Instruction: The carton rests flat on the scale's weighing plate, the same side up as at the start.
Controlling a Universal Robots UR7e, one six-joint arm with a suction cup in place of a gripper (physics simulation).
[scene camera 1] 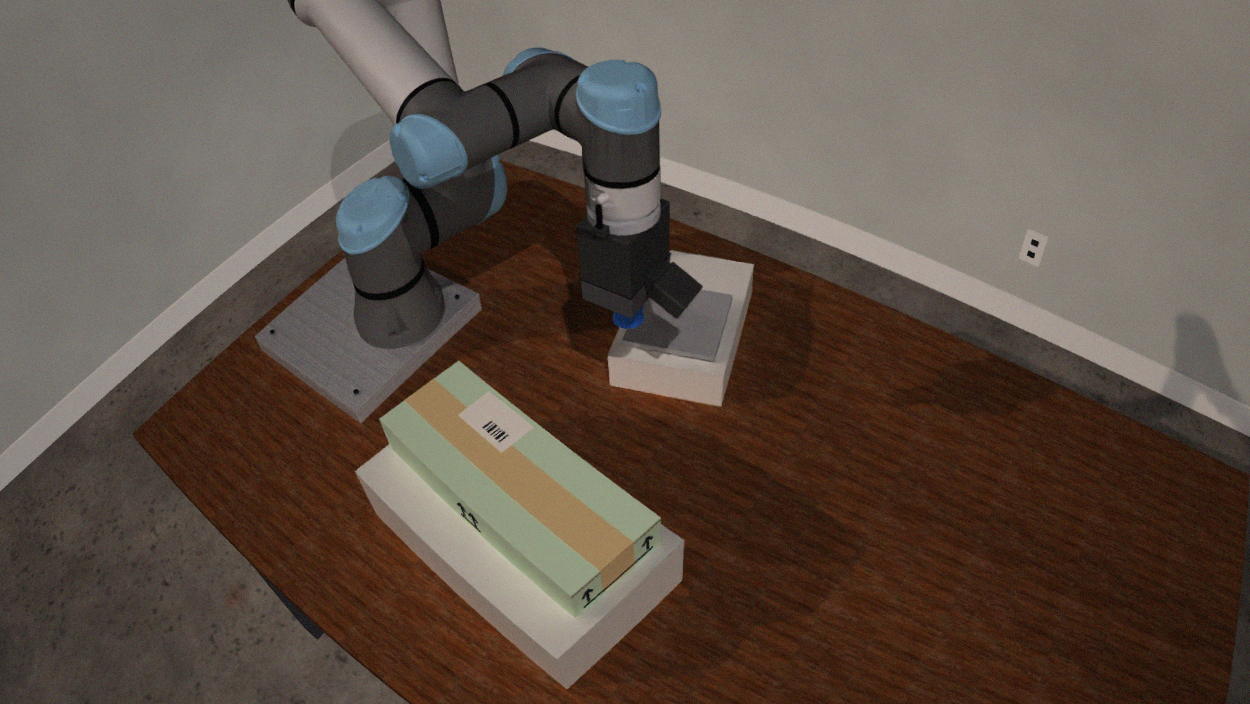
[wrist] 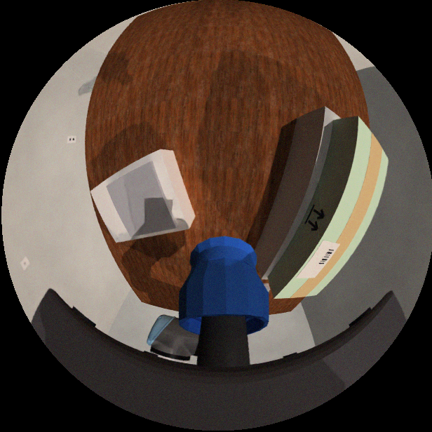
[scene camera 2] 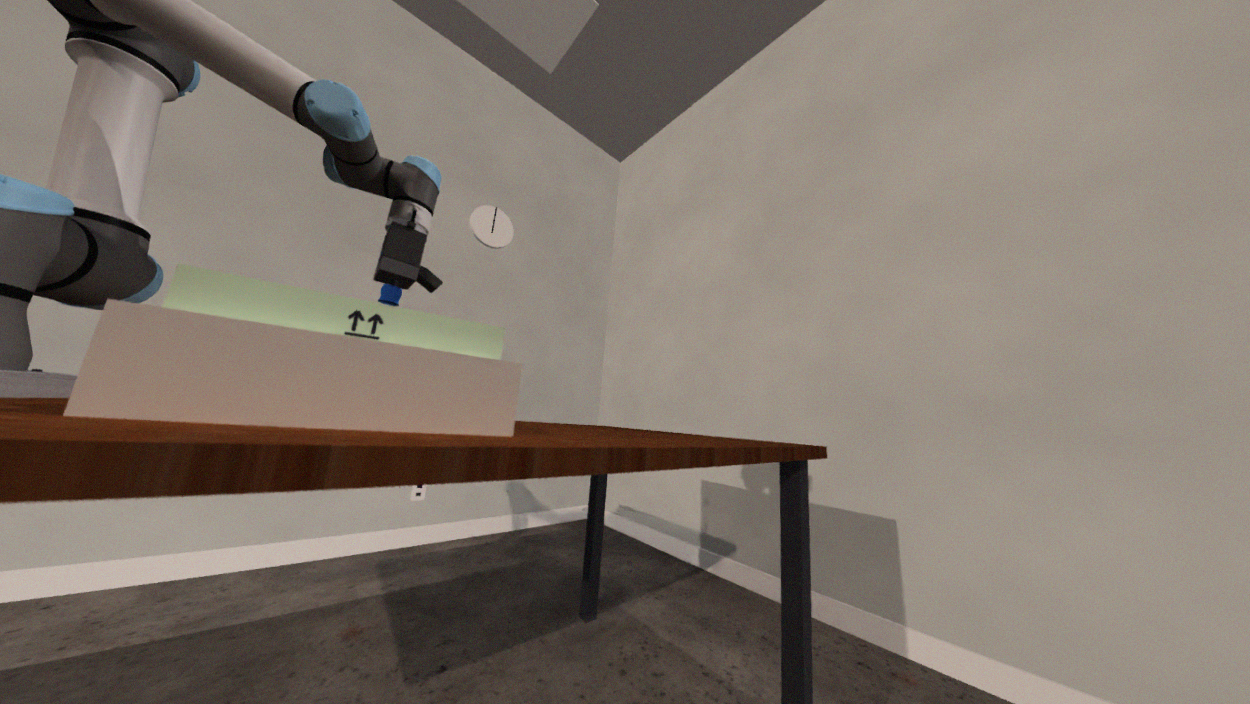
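Observation:
The light green carton, with a tan tape strip and a barcode label on its top, lies flat on a long white block. The arrows on its sides point up. The scale is a white box with a grey weighing plate on top; the plate is bare. My gripper, a blue suction cup, is open and holds nothing. It hangs above the table, apart from the carton. The scale does not show in scene camera 2.
The arm's grey base plate stands on the wooden table, left of the scale and behind the carton in scene camera 1. Walls stand beyond the table. The white block stands near one table edge.

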